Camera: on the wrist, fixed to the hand. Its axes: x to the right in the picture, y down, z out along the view.
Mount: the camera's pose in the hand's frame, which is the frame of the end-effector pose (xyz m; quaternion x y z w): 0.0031 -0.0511 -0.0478 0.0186 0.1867 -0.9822 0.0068
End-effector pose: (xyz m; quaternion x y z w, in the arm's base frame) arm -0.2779 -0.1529 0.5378 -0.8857 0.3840 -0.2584 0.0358
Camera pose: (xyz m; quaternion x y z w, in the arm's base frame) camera -0.2655 -0.1127 0.5938 0.3343 0.8655 0.2094 0.3088
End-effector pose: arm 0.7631 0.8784 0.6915 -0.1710 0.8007 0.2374 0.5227
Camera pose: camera 0.7524 0.8093 0.6947 -0.8223 -0.0605 -0.5586 0.0904
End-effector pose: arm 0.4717 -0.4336 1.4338 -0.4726 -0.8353 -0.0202 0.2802
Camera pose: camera 0.4510 -0.4737 1.4874 0.8262 -0.4179 -0.3481 0.1468
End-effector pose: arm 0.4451 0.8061 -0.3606 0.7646 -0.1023 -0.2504 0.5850
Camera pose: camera 0.4648 0.8601 -0.4007 -0.1633 -0.8549 0.4316 0.2371
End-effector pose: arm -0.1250 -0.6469 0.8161 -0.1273 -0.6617 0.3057 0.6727
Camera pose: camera -0.0665 -0.6738 0.8436 0.6045 0.0017 -0.6701 0.4307
